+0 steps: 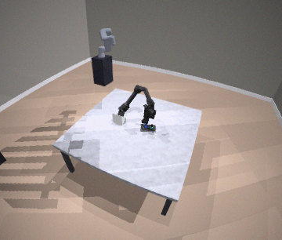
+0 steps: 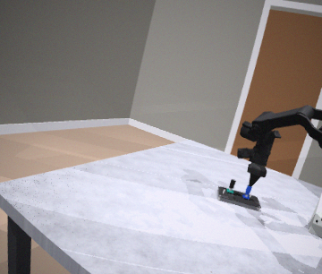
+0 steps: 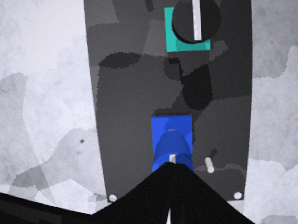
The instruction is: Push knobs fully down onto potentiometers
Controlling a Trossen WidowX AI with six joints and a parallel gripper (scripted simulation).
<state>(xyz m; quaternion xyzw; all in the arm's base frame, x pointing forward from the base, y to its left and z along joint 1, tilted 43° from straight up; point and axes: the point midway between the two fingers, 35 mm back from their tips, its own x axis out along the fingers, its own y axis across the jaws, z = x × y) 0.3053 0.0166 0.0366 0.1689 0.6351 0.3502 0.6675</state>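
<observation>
The blue knob lies 1 cm below my gripper tip. Also, from my gripper tip: black knob: 6 cm ahead, 2 cm to the left, 1 cm below.
</observation>
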